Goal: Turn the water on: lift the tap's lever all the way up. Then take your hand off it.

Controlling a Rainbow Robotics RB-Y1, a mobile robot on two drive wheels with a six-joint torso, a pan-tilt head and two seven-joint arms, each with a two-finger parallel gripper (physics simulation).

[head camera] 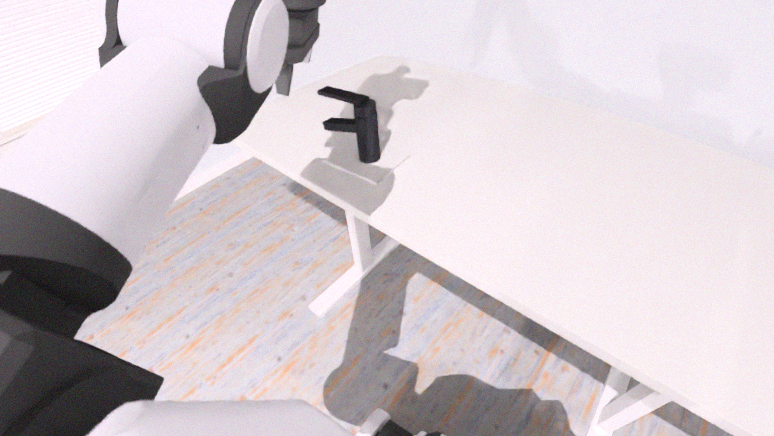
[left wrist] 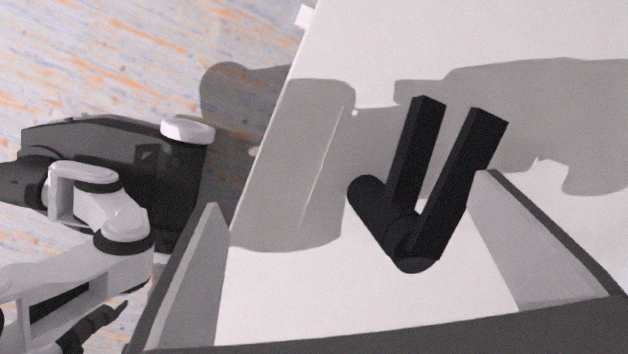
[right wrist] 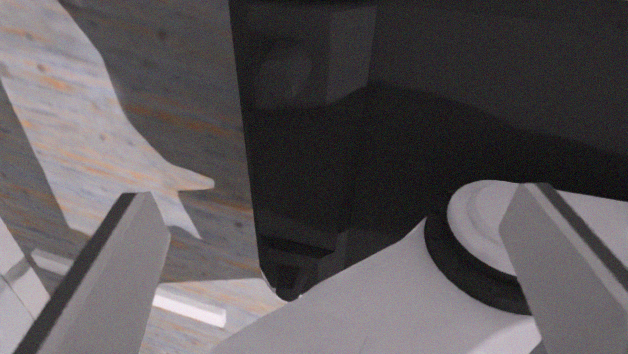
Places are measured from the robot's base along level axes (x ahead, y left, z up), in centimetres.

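Pixels of known places: left gripper, fingertip midpoint: (head camera: 294, 76) (left wrist: 347, 204); right gripper, fingertip midpoint: (right wrist: 334, 210).
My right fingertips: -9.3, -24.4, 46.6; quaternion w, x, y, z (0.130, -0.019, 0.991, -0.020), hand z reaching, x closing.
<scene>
For each thing: its top centre in the pictures, then the offset to it from my right fingertips, as dx, dy, dz. "spot": a spot on its surface instead. Level surfaces: height alone.
- black tap, surface spot: (left wrist: 370, 210) (head camera: 358, 133) spot: +43.7, +68.3, +56.4
- spout, top centre: (left wrist: 424, 159) (head camera: 342, 116) +46.4, +74.8, +57.7
- white table, surface height: dz +48.5
- streaked floor, surface height: dz -46.5
A black tap (head camera: 368, 135) (left wrist: 370, 210) stands upright on the white table. Its flat lever (head camera: 341, 94) (left wrist: 457, 175) slants upward from the top of the body, above the spout (head camera: 340, 125) (left wrist: 416, 150), with a gap that widens toward their tips. My left gripper (left wrist: 347, 204) is open, with nothing gripped. In the left wrist view the tap shows between its fingers, and one fingertip lies beside the lever's edge; contact cannot be told. In the head view a fingertip shows left of the lever, apart from it. My right gripper (right wrist: 334, 210) is open and empty, away from the tap.
The white table (head camera: 541, 189) (left wrist: 370, 295) stretches to the right in the head view, with a pale wall behind it. Its white legs (head camera: 358, 243) stand on the streaked floor (head camera: 216, 270). The robot's dark base (right wrist: 310, 160) shows below the right gripper.
</scene>
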